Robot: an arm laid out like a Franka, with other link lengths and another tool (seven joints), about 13 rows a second.
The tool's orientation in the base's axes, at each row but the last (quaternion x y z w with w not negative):
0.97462 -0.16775 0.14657 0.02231
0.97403 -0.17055 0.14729 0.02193
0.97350 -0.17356 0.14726 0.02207
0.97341 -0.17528 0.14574 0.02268
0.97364 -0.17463 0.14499 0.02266
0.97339 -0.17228 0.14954 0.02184
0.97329 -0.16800 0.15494 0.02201
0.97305 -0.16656 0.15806 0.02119
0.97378 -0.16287 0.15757 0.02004
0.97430 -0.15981 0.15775 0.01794
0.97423 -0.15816 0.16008 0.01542
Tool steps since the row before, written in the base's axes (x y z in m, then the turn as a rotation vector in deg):
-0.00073 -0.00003 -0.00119 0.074 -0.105 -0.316
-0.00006 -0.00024 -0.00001 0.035 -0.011 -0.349
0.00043 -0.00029 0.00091 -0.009 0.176 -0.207
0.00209 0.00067 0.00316 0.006 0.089 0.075
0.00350 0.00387 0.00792 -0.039 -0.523 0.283
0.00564 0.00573 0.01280 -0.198 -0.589 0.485
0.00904 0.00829 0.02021 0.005 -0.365 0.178
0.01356 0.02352 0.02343 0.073 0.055 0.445
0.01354 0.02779 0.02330 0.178 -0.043 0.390
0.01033 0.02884 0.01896 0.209 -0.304 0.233
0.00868 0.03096 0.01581 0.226 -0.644 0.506
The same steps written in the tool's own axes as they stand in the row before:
-0.00100 0.00028 0.00094 0.008 0.076 0.332
0.00002 0.00025 0.00002 -0.068 0.001 0.344
0.00075 0.00012 -0.00072 -0.127 -0.160 0.179
0.00257 -0.00138 -0.00251 -0.003 -0.086 -0.079
0.00415 -0.00489 -0.00699 0.222 0.502 -0.232
0.00699 -0.00743 -0.01115 0.161 0.617 -0.464
0.01169 -0.01102 -0.01735 0.176 0.341 -0.133
0.01204 -0.02695 -0.02037 0.188 -0.081 -0.406
0.01081 -0.03096 -0.02057 0.295 -0.022 -0.313
0.00641 -0.03092 -0.01735 0.354 0.218 -0.132
0.00342 -0.03244 -0.01483 0.559 0.530 -0.358

